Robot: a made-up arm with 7 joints. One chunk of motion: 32 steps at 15 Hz.
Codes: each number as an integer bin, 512 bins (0 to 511) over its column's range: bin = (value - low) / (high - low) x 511, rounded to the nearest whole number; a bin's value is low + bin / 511 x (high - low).
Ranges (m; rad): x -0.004..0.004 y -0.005..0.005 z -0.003..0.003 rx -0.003..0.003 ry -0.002..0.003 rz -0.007..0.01
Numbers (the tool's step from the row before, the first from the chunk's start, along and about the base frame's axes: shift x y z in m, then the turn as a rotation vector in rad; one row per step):
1: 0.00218 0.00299 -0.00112 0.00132 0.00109 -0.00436
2: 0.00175 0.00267 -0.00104 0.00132 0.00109 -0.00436
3: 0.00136 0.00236 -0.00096 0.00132 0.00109 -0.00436
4: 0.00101 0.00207 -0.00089 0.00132 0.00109 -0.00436
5: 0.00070 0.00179 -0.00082 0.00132 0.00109 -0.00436
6: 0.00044 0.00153 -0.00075 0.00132 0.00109 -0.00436
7: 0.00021 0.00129 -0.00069 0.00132 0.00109 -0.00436
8: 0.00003 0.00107 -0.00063 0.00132 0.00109 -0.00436
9: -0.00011 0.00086 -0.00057 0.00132 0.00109 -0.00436
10: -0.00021 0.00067 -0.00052 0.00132 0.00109 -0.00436
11: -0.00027 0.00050 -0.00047 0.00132 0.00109 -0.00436
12: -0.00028 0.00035 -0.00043 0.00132 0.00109 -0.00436
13: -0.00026 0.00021 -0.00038 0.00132 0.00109 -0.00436
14: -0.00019 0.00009 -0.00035 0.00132 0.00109 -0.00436
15: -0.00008 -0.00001 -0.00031 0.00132 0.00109 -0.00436
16: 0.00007 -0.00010 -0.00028 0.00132 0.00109 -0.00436
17: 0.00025 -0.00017 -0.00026 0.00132 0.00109 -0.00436
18: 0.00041 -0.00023 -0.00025 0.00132 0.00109 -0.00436
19: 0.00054 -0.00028 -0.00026 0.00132 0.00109 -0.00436
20: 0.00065 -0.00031 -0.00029 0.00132 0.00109 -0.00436
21: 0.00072 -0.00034 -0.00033 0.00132 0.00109 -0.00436
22: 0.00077 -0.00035 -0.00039 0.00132 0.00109 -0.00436
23: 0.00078 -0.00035 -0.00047 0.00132 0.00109 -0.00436
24: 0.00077 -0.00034 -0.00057 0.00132 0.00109 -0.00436
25: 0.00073 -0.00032 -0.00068 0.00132 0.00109 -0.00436
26: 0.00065 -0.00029 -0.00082 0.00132 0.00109 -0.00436
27: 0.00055 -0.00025 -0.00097 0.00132 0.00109 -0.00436
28: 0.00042 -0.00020 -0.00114 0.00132 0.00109 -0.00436
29: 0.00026 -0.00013 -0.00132 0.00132 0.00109 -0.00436
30: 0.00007 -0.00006 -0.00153 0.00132 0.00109 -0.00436
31: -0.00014 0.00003 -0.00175 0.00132 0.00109 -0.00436
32: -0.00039 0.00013 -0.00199 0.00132 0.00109 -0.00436
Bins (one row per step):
1: 395 408 160 368 316 79
2: 367 392 167 368 316 79
3: 342 376 174 368 316 79
4: 320 361 180 368 316 79
5: 300 347 186 368 316 79
6: 284 334 192 368 316 79
7: 269 321 197 368 316 79
8: 257 310 202 368 316 79
9: 248 299 207 368 316 79
10: 242 290 211 368 316 79
11: 238 281 215 368 316 79
12: 238 273 219 368 316 79
13: 239 266 223 368 316 79
14: 243 260 226 368 316 79
15: 250 255 229 368 316 79
16: 260 250 232 368 316 79
17: 271 247 233 368 316 79
18: 282 244 234 368 316 79
19: 290 241 233 368 316 79
20: 297 240 231 368 316 79
21: 301 238 227 368 316 79
22: 305 238 222 368 316 79
23: 305 238 215 368 316 79
24: 305 238 207 368 316 79
25: 302 239 198 368 316 79
26: 297 241 186 368 316 79
27: 291 243 173 368 316 79
28: 282 245 158 368 316 79
29: 272 249 143 368 316 79
30: 260 252 125 368 316 79
31: 247 257 106 368 316 79
32: 231 262 86 368 316 79

